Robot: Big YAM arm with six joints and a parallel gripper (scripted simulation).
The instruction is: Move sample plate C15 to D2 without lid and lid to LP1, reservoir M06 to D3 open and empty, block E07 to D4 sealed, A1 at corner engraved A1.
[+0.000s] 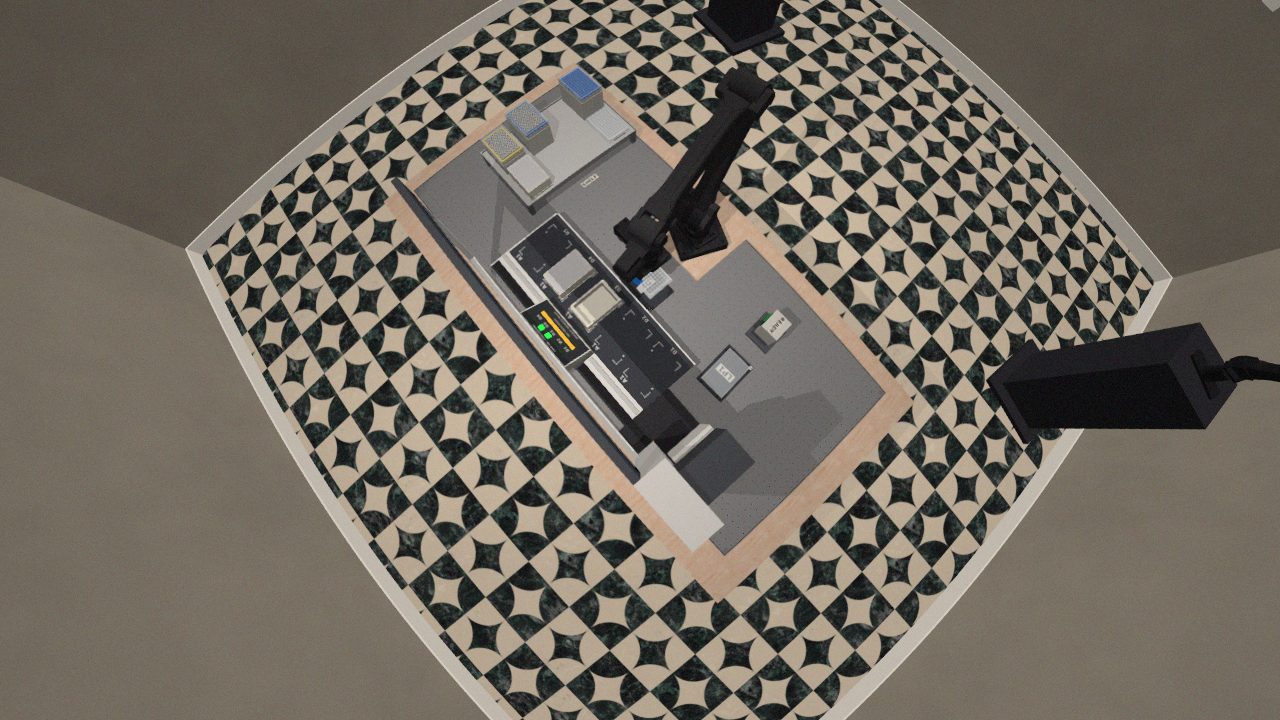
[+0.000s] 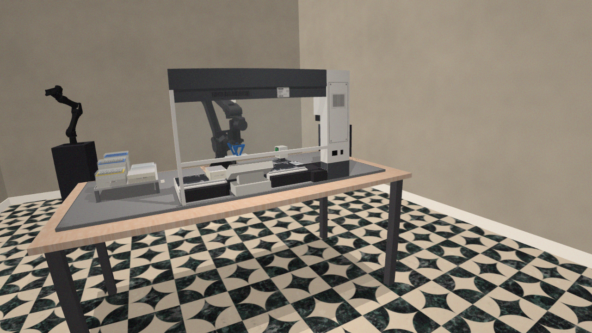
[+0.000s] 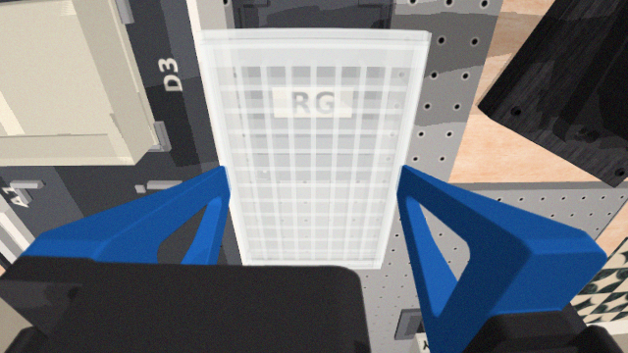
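My hand is 11 cm above the regrip nest RG. From my hand the other things lie so: clear plate lid (5 cm behind, 36 cm to the left, 10 cm below); then READY key (23 cm behind, 30 cm to the left, 4 cm below); then cream one-well reservoir (17 cm ahead, 1 cm to the right, 6 cm below).
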